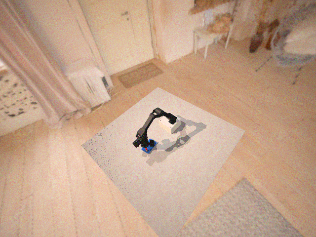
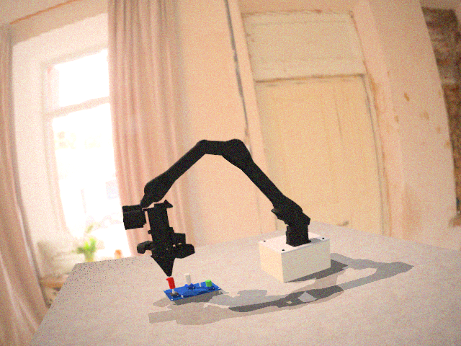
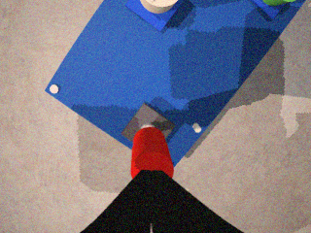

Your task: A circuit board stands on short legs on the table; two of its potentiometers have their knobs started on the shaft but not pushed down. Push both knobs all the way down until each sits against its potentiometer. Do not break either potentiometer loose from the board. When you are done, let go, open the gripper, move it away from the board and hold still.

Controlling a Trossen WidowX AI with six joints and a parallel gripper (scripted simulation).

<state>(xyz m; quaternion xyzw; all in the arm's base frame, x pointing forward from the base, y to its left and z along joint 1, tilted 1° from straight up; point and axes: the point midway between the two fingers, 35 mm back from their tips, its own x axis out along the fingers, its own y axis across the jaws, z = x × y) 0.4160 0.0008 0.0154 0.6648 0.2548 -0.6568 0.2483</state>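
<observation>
Now: gripper tip 20 mm above the red knob. Round my gripper tip: white knob (60 mm behind, 50 mm to the right, 30 mm below).
</observation>
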